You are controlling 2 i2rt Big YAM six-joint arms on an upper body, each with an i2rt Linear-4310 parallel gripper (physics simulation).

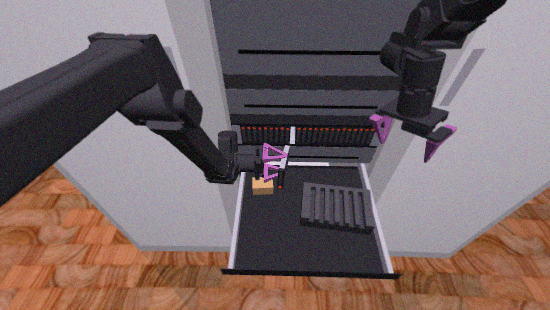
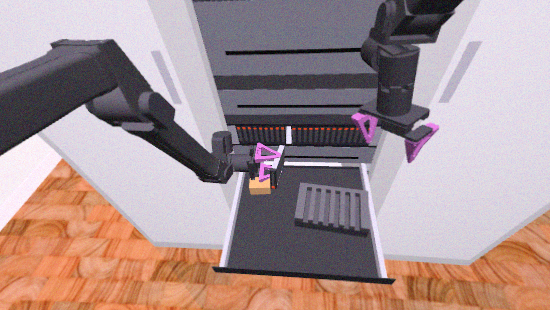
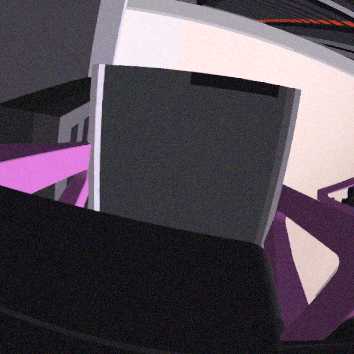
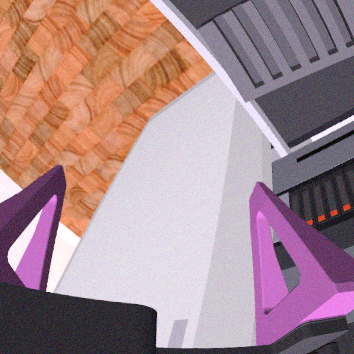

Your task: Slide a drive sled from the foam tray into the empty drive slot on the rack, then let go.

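A drive sled, dark with a light edge, is between the pink fingers of my left gripper, which is shut on it. It is held above the back left of the drawer, in front of the rack. The foam tray lies at the drawer's right; its visible grooves look empty. The empty drive slot shows as a pale gap in the row of orange-marked drives. My right gripper is open and empty, up at the right.
A tan block lies in the drawer just below the left gripper. The pulled-out drawer has pale side walls. Light panels flank the rack on both sides. Dark rack units stand above the drive row.
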